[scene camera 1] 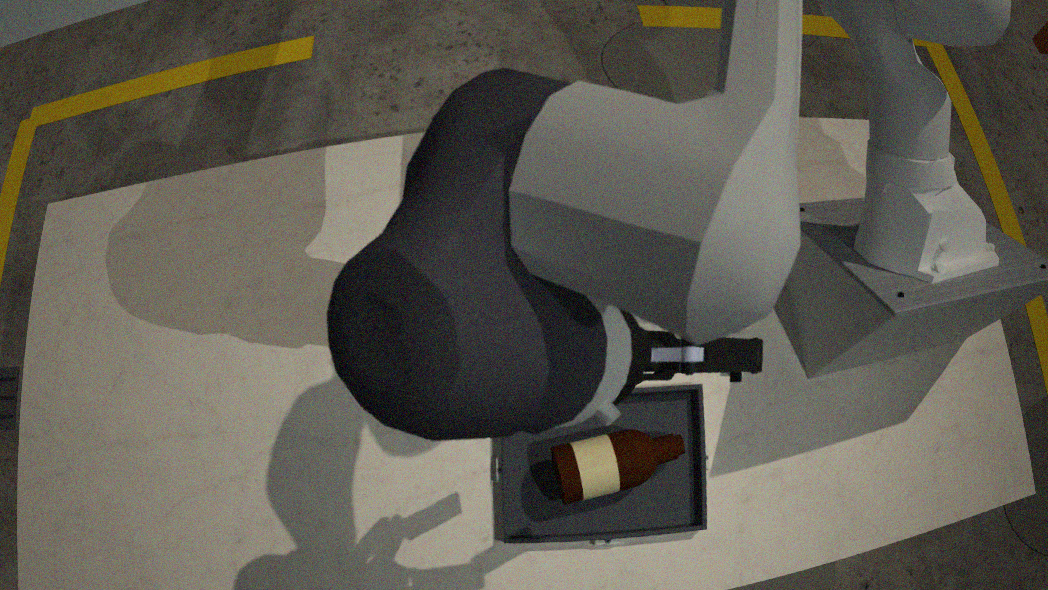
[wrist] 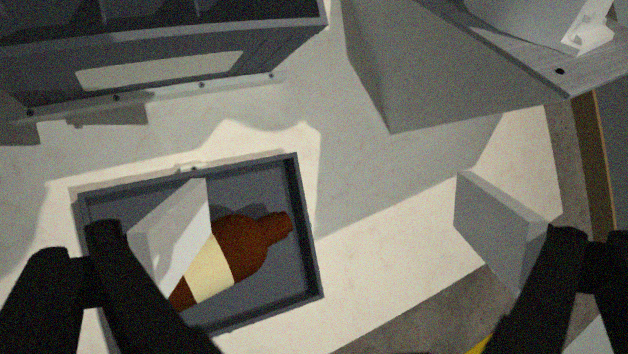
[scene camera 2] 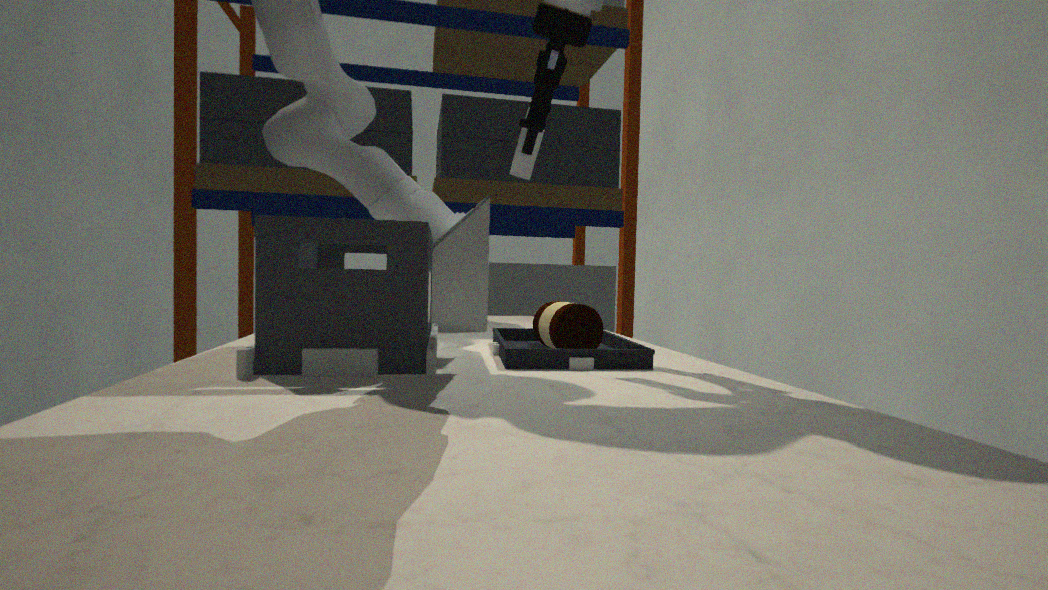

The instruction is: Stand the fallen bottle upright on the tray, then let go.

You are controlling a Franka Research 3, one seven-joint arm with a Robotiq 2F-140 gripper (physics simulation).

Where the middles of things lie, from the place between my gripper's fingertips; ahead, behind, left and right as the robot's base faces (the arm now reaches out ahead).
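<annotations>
The brown bottle (scene camera 1: 605, 464) is 240 mm below my hand, and it's 60 mm to the left of the hand and 20 mm ahead of it.
</annotations>
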